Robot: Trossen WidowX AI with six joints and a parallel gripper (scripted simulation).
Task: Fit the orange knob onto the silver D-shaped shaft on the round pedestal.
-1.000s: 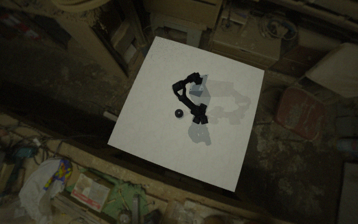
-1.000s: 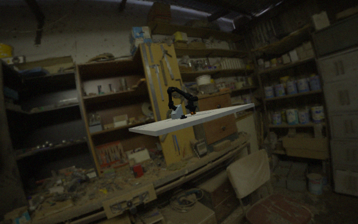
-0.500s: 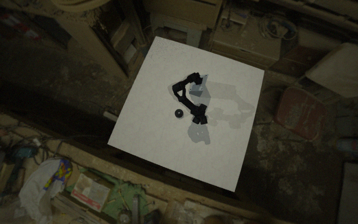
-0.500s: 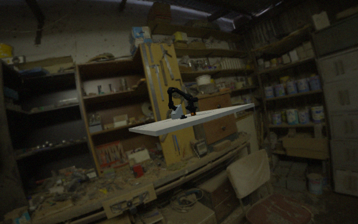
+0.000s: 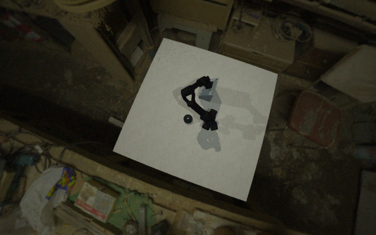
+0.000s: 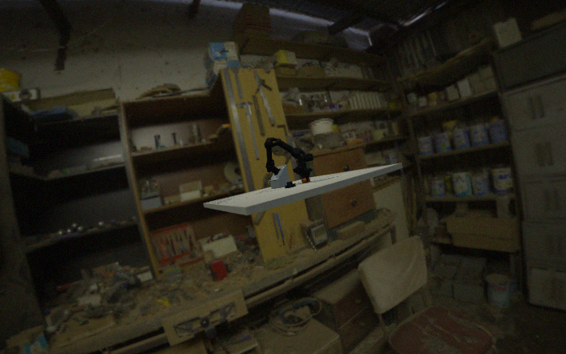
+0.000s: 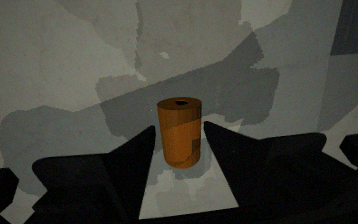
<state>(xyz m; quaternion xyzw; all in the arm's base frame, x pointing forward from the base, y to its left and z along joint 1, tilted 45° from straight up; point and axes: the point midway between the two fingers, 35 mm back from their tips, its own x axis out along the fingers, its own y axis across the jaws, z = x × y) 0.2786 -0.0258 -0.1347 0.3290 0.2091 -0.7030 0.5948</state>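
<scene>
The orange knob is 10 mm to the left of my gripper tip and 10 mm above it. Round my gripper tip: round dark pedestal (30 mm ahead, 190 mm to the right, 20 mm above).
</scene>
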